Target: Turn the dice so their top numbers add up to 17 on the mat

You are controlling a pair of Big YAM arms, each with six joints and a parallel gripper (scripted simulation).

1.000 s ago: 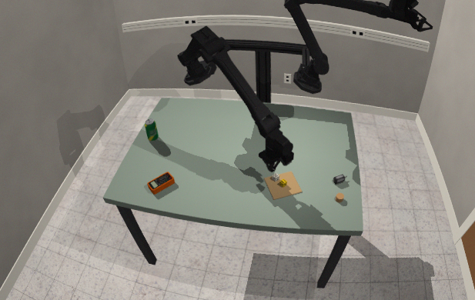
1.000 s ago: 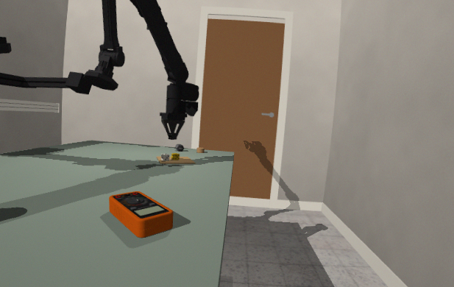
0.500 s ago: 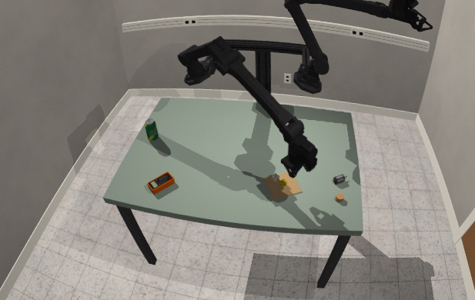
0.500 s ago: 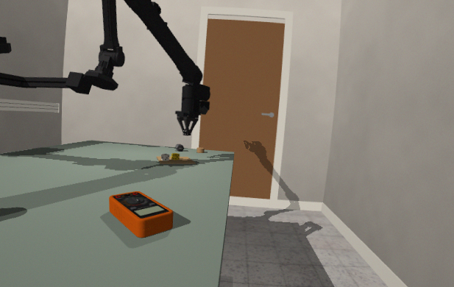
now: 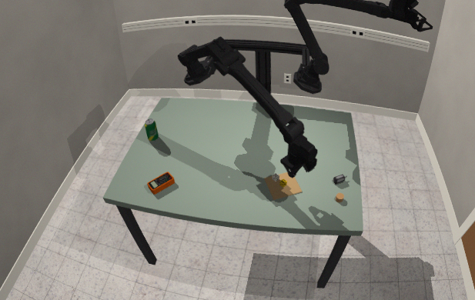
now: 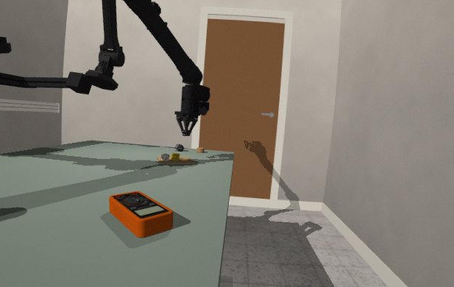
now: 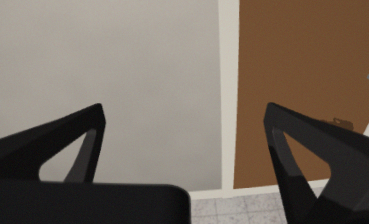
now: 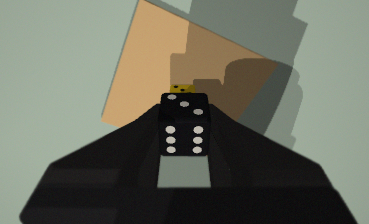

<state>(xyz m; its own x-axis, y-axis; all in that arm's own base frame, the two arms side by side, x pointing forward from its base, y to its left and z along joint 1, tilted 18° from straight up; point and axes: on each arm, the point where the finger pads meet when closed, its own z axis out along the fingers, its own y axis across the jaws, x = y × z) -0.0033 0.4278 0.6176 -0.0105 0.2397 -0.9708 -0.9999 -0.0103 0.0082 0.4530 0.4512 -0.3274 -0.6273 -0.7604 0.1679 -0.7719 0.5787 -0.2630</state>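
Now: right hand 30 mm past the yellow die, 40 mm to the left of it and 100 mm above it. The rest, counted from my right hand: black die (right at my right hand); tan mat (30 mm behind, 40 mm to the right, 110 mm below); white die (60 mm behind, 80 mm to the right, 100 mm below).
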